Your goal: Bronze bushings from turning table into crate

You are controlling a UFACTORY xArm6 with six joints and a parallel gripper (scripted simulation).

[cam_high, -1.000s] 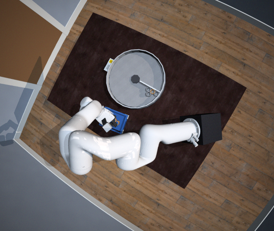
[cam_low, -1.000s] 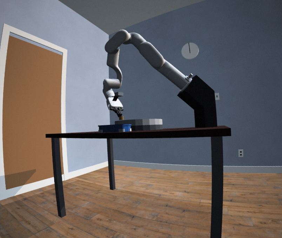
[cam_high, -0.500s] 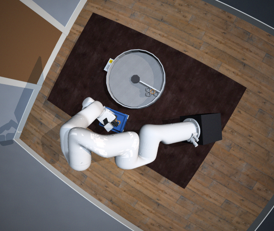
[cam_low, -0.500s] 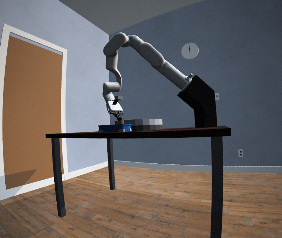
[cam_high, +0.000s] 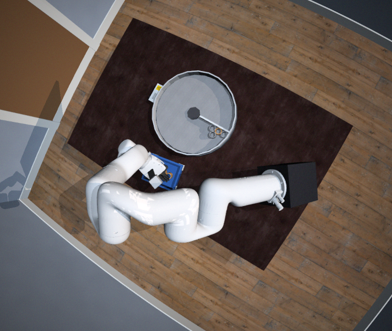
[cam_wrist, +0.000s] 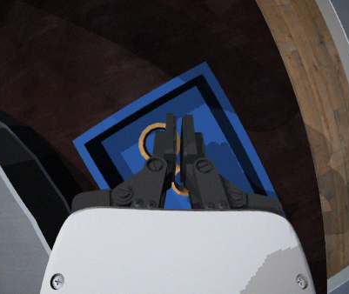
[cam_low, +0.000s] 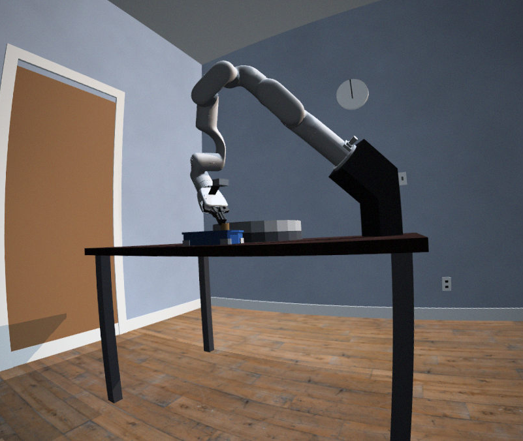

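Now: the crate 4 cm ahead of my hand, 1 cm to the left of it and 7 cm below it. Also, from my hand: round grey turning table 17 cm ahead, 30 cm to the right, 4 cm below.
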